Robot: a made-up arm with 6 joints.
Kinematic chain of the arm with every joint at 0, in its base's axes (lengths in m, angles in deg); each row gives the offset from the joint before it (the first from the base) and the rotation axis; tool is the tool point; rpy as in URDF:
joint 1: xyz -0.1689 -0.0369 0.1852 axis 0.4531 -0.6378 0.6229
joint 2: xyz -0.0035 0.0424 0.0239 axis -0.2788 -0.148 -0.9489
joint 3: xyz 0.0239 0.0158 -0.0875 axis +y
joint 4: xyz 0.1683 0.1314 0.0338 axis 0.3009 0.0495 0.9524
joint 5: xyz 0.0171 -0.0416 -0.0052 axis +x
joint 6: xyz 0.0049 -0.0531 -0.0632 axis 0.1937 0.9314 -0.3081
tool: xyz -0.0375 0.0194 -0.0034 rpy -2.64 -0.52 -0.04
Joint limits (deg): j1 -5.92..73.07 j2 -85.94..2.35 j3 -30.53..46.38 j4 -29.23..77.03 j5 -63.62..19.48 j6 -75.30..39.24
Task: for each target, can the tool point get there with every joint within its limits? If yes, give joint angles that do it. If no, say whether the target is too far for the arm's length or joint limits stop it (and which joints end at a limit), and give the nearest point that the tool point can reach.
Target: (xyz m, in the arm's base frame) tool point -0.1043 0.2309 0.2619
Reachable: yes | joints 45.87 -15.32 -17.67 28.99 9.30 -42.27
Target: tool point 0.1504 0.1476 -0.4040
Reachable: no: too far | nearest point 0.0364 0.0976 -0.1460 | short by 0.286 m
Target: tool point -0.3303 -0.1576 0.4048
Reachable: no: joint limits stop it (at a limit: joint 1, joint 2, joint 3, joint 5, joint 6) | nearest point -0.3578 -0.0012 0.2379 | short by 0.230 m
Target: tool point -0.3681 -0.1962 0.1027
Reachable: no: joint limits stop it (at a limit: joint 1, joint 2, joint 3, joint 4, joint 5) | nearest point -0.3379 -0.0224 0.2128 | short by 0.208 m
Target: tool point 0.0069 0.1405 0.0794
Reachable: yes | joints 5.41 -19.72 0.24 15.07 -19.10 -51.08
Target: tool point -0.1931 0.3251 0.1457
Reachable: yes | joints 27.28 -54.86 9.46 61.48 -41.12 -29.87
